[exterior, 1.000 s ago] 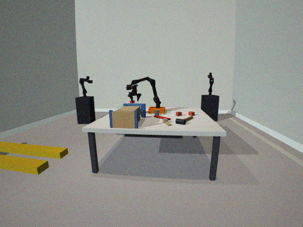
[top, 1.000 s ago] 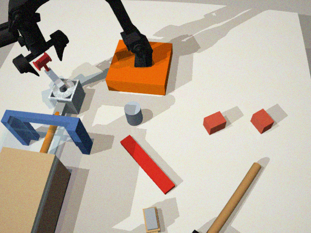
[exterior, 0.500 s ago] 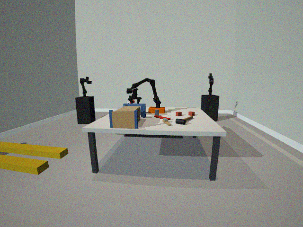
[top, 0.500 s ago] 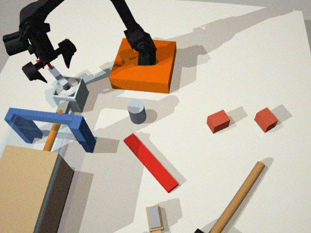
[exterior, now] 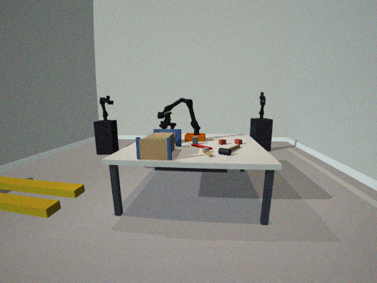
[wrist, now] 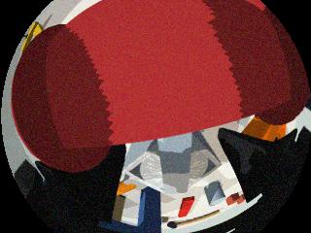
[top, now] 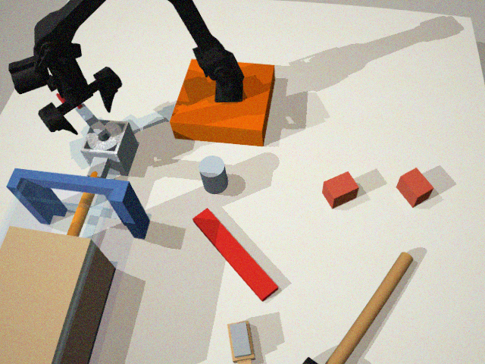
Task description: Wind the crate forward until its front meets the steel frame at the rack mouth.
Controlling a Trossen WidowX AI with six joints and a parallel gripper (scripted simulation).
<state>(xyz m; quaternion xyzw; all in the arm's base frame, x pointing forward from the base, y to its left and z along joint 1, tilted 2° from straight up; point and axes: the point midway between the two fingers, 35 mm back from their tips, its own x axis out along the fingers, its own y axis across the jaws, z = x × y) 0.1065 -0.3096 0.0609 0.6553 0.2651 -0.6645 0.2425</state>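
Right now the winch handle is 20 mm above my gripper tip, 10 mm to the right of it and 10 mm behind it. The rest, counted from my gripper tip: red knob (50 mm above, 40 mm to the right, 40 mm behind); flat red bar (330 mm to the left, 280 mm ahead, 90 mm below); grey winch (60 mm below, 30 mm to the left, 20 mm ahead).
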